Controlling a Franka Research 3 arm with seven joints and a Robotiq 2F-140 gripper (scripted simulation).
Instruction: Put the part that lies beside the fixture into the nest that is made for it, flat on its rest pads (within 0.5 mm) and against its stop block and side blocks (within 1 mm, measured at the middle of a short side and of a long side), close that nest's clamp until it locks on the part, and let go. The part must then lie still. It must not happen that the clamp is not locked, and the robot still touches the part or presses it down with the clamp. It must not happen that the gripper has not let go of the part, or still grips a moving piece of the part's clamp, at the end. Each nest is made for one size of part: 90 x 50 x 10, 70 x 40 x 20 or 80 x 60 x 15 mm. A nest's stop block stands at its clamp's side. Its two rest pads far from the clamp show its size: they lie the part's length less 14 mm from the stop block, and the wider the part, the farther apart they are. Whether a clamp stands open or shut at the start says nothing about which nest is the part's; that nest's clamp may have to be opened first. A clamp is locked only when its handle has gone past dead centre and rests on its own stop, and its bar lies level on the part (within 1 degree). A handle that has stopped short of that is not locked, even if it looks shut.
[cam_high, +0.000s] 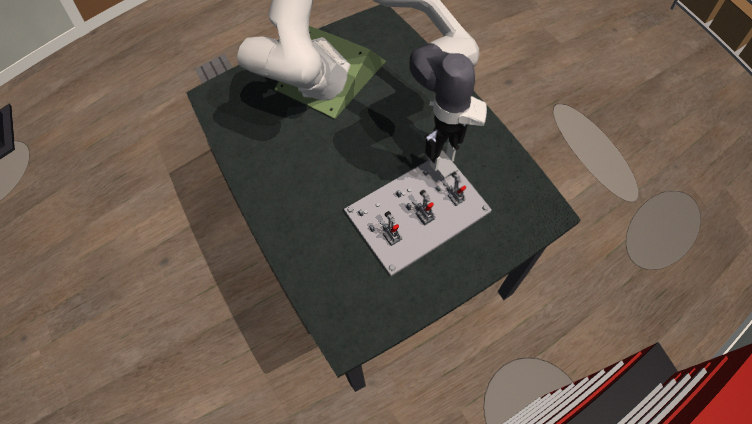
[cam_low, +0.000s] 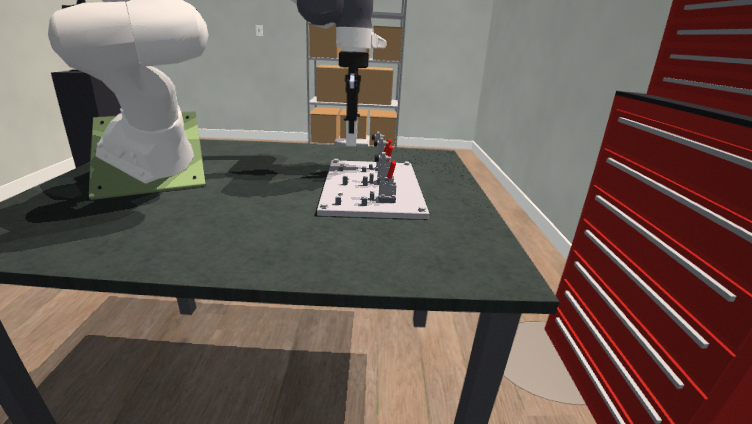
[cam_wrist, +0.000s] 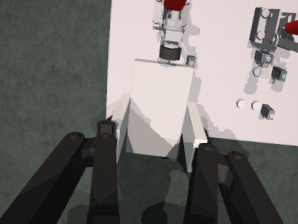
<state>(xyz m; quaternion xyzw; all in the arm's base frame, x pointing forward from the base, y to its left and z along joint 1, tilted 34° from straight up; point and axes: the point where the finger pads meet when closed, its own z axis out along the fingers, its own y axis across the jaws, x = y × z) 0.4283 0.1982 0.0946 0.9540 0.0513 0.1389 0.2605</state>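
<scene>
Right now the part is 3 cm below my hand. Round my hand: light grey fixture plate (11 cm to the right, 11 cm below, 6 cm ahead); then clamp (9 cm ahead, 6 cm below).
</scene>
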